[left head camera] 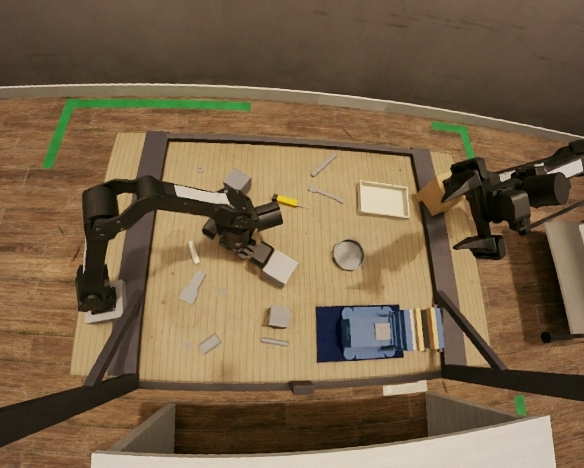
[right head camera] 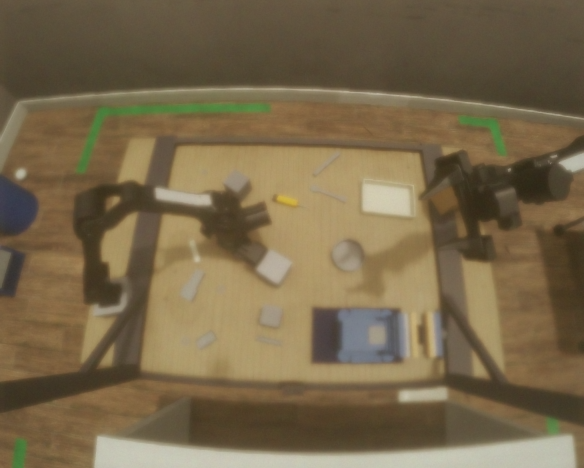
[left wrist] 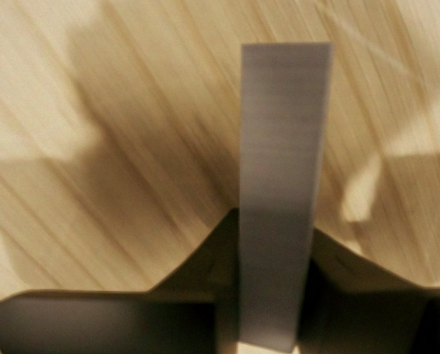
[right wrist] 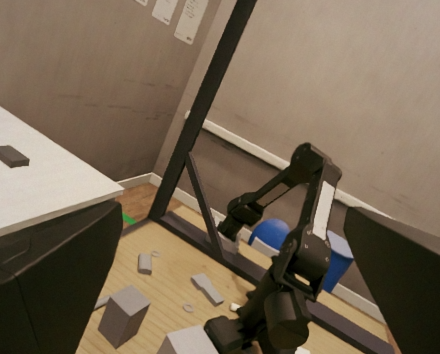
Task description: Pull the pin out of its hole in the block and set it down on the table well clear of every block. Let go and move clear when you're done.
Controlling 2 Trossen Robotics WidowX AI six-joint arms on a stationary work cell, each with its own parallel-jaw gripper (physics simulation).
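Places are measured from the left arm's base along level axes (x up, y back, z right), in millimetres.
Where they show: left gripper, fingertip midpoint: (left head camera: 238,250) (right head camera: 237,250) (left wrist: 256,218); right gripper, fingertip midpoint: (left head camera: 448,225) (right head camera: 427,225) (right wrist: 235,216); left arm's base, link origin: (left head camera: 103,300) (right head camera: 110,295) (right wrist: 226,231).
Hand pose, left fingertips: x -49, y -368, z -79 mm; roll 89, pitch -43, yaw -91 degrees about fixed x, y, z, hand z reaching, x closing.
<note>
Each offset is from my left fingertips to the top centre of the thing. "spot": to the spot under its first point.
My left gripper (left head camera: 239,242) (right head camera: 231,239) (left wrist: 256,218) is shut on a long grey pin {dz -15, dx +44, dy -16 mm} (left wrist: 282,150), whose sides show bare of any block in the left wrist view. The arm hides the pin in both head views. A large grey block {dz +87, dx +80, dy -97 mm} (left head camera: 281,269) (right head camera: 273,267) (right wrist: 187,342) stands right beside this gripper's lower-right side in the head views. A smaller block {dz +209, dx +80, dy -67 mm} (left head camera: 279,316) (right head camera: 271,316) (right wrist: 124,315) stands below it, and another block {dz -186, dx +70, dy -34 mm} (left head camera: 237,182) (right head camera: 237,183) is above the left arm. No hole shows in them. My right gripper (left head camera: 450,222) (right head camera: 433,220) is open and empty at the table's right edge.
A short white rod {dz -16, dx +16, dy +123 mm} (left head camera: 194,251) (right head camera: 195,251) and a flat grey piece {dz +79, dx +13, dy +137 mm} (left head camera: 192,287) (right wrist: 207,289) lie left of the large block. A yellow screwdriver {dz -112, dx +18, dy -182 mm} (left head camera: 286,200), a round dish {dz +81, dx +19, dy -310 mm} (left head camera: 348,255), a cream tray {spot: dz -79, dx +16, dy -396 mm} (left head camera: 359,200) and a blue rack (left head camera: 357,330) are farther right.
</note>
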